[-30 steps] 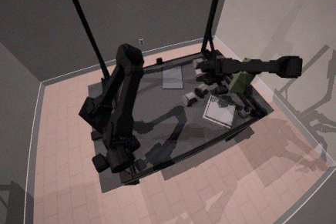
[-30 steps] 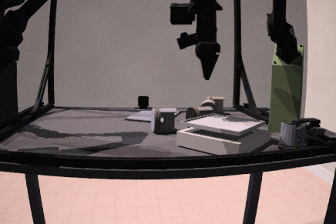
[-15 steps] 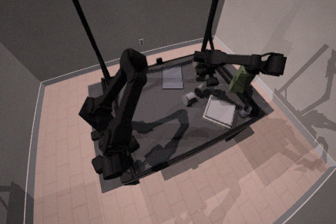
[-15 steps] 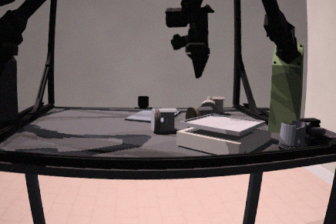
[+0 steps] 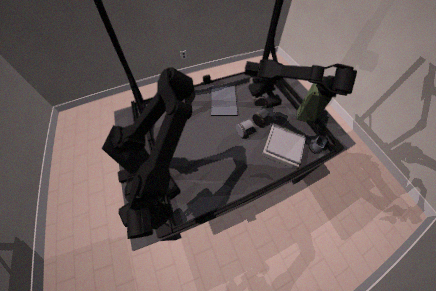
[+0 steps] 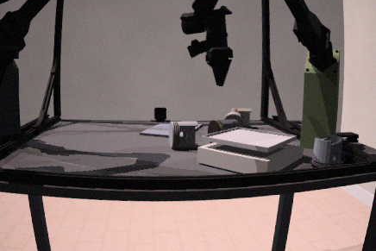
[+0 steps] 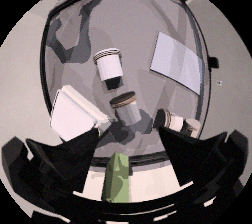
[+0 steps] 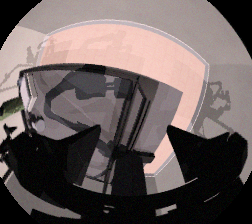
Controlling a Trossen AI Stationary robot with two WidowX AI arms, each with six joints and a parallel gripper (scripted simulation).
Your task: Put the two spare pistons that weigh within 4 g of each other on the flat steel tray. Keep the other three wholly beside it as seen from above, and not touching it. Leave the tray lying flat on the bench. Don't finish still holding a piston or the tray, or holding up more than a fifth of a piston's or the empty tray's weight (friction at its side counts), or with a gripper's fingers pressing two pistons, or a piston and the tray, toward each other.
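Right now the white scale pan is 20 cm ahead of my left hand, 15 cm below it and 5 cm to the left of it. The rest, counted from my left hand: flat grey steel tray (21 cm behind, 20 cm below, 12 cm to the right); then piston (26 cm behind, 16 cm below, 12 cm to the left).
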